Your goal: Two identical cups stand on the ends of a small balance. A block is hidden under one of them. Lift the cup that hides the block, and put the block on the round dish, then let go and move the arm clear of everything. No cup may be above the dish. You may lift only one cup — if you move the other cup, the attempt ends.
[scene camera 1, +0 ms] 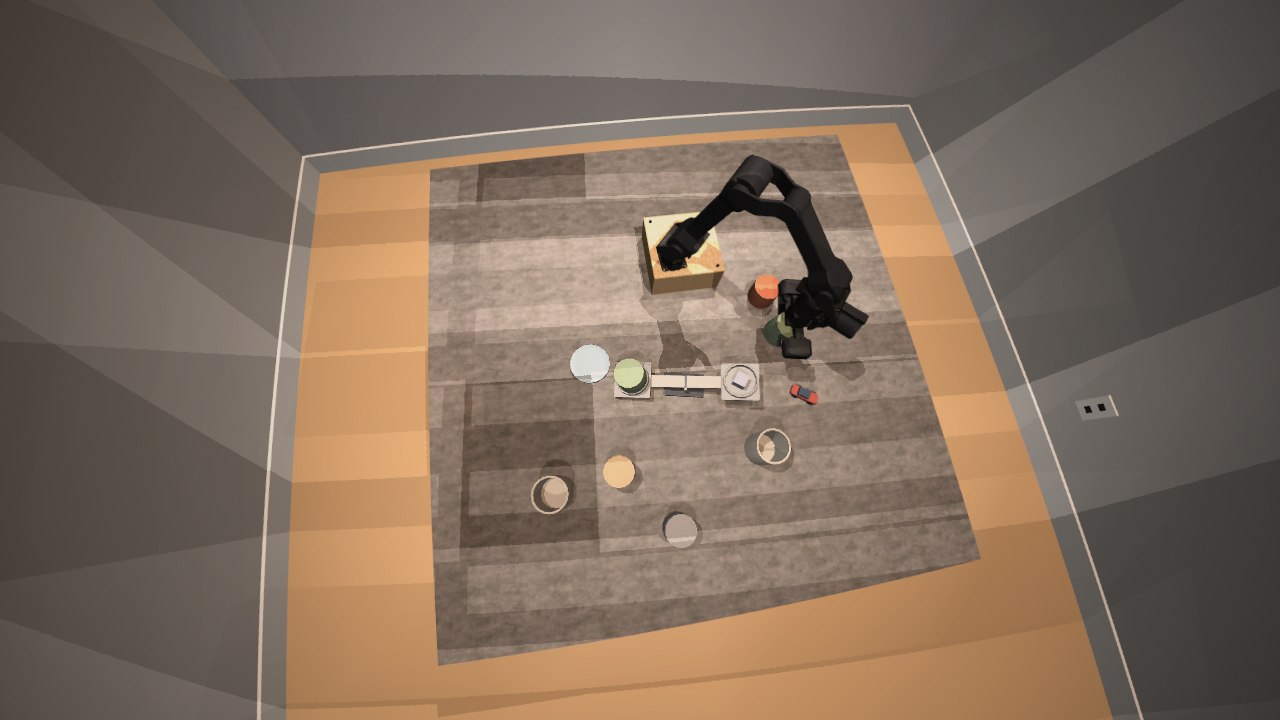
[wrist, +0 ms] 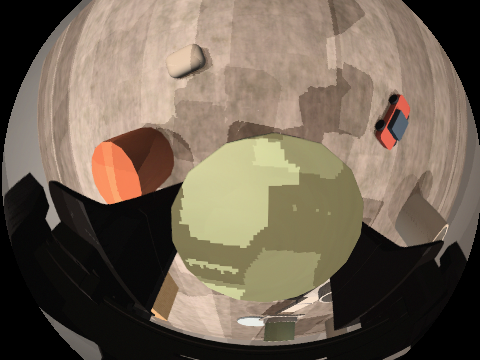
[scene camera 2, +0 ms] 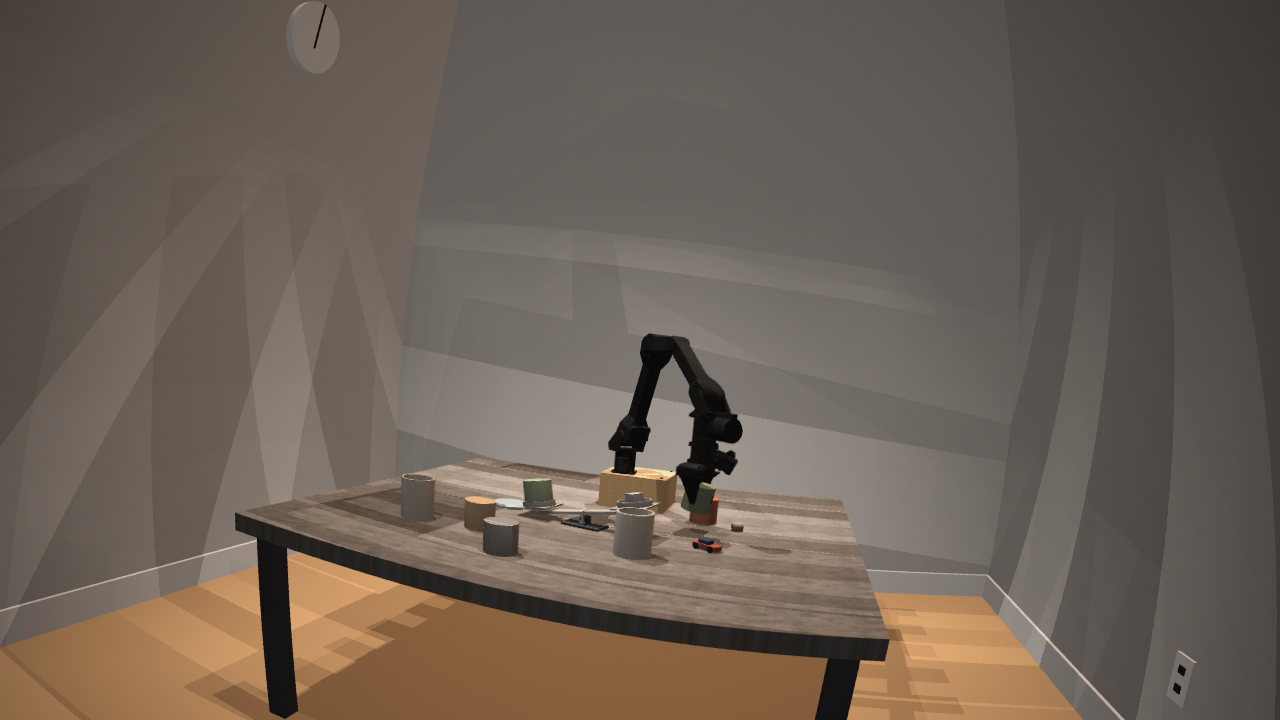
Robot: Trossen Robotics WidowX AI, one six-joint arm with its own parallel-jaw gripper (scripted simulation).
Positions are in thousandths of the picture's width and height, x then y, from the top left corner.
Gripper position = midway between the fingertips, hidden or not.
Scene:
my gripper: scene camera 1 610, 460; wrist 553, 549; scene camera 2 545, 697
grey cylinder: scene camera 1 532, 737; scene camera 2 391, 745; not seen in the wrist view (hidden by my gripper)
tan cylinder: scene camera 1 483, 656; scene camera 2 373, 706; not seen in the wrist view (hidden by my gripper)

